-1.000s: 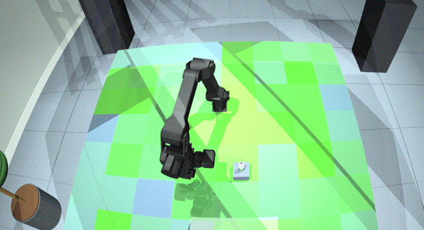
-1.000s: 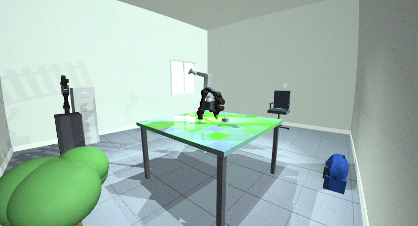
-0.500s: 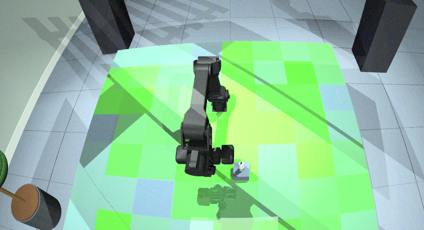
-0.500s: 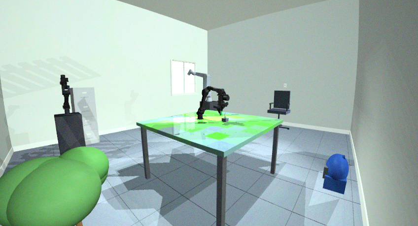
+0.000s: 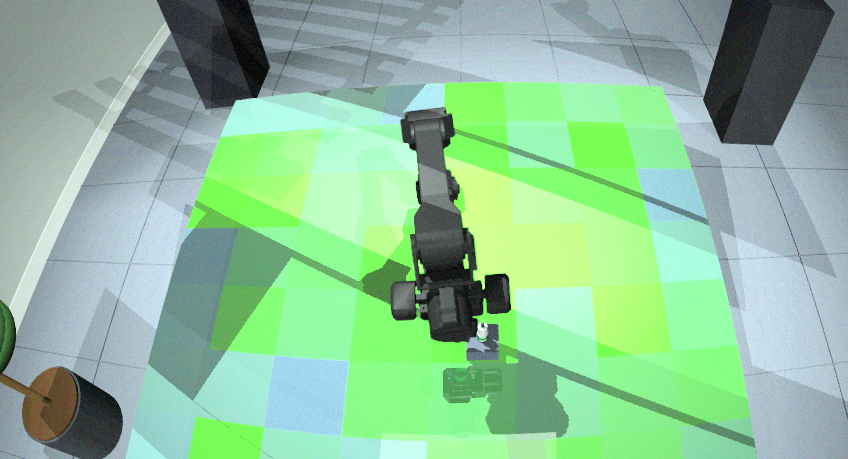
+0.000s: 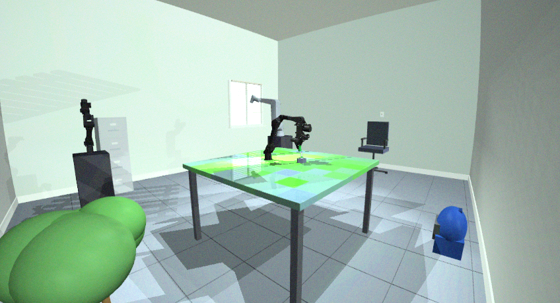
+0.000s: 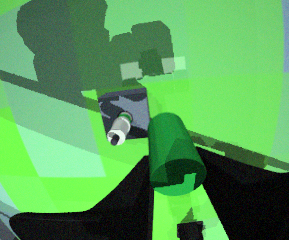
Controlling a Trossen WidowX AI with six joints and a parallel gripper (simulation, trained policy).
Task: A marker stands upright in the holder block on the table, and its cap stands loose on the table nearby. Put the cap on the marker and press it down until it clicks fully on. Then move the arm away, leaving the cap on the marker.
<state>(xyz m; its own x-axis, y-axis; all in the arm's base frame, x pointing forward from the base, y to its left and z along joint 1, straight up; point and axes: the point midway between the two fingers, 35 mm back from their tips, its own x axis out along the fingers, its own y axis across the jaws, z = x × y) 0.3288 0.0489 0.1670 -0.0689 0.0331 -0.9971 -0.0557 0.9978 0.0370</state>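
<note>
Right now my gripper tip is 5 cm to the right of the grey holder block and 11 cm above it. Round my gripper tip: green cap: 1 cm ahead.
</note>
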